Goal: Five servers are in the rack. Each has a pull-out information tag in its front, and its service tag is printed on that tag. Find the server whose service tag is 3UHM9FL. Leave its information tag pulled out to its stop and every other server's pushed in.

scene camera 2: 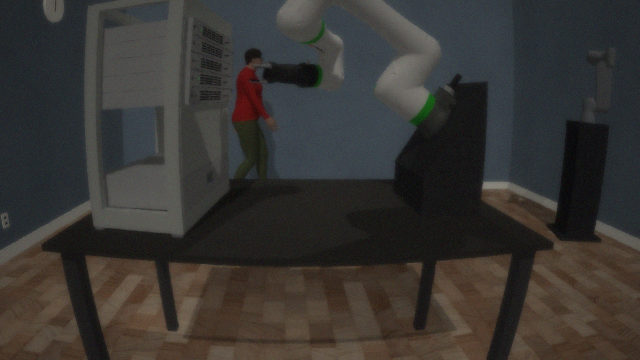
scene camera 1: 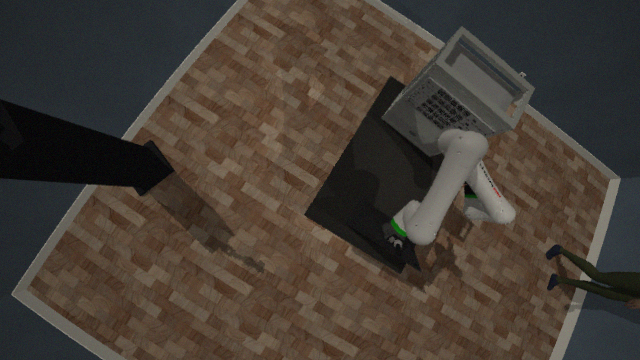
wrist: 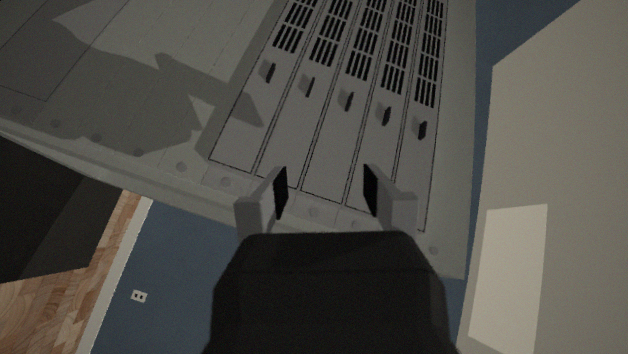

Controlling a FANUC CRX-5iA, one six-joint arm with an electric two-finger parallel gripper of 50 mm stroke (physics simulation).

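Seen in the pictures: gripper, between the fingertips: (scene camera 2: pixel 251 73) (wrist: pixel 325 181); arm's base, origin of its link: (scene camera 2: pixel 437 121) (scene camera 1: pixel 392 234).
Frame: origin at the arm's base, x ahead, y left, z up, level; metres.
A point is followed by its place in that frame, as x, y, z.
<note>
The pale grey rack (scene camera 1: pixel 410 125) {0.648, 0.418, -0.116} (scene camera 2: pixel 175 150) {0.617, 0.605, -0.059} (wrist: pixel 459 150) {0.686, 0.258, 0.313} stands at one end of the table. Its five servers (scene camera 1: pixel 447 107) {0.642, 0.387, 0.204} (scene camera 2: pixel 211 65) {0.639, 0.394, 0.159} (wrist: pixel 330 165) {0.690, 0.172, 0.160} appear as side-by-side strips in the wrist view, each with black vents. A small dark tab sticks out of each front: the leftmost tab (wrist: pixel 270 73) {0.666, 0.241, 0.072}, the middle tab (wrist: pixel 349 102) {0.665, 0.240, 0.160} and the rightmost tab (wrist: pixel 422 130) {0.667, 0.243, 0.247} look alike. No service tag text is readable. My gripper (scene camera 2: pixel 259 73) {0.633, 0.116, 0.149} (wrist: pixel 325 181) {0.633, 0.116, 0.149} is open and empty, in front of the servers and apart from them. In scene camera 1 the arm mostly hides it.
The dark table (scene camera 1: pixel 370 165) {0.285, 0.369, -0.276} (scene camera 2: pixel 310 235) {0.319, 0.466, -0.276} carries the rack and a black sloped stand (scene camera 2: pixel 450 160) {-0.035, 0.203, -0.104} under the arm's base. A person (scene camera 1: pixel 612 280) (scene camera 2: pixel 246 95) stands beyond the table. Another arm stands on a black pedestal (scene camera 2: pixel 582 175) at the far right of scene camera 2.
</note>
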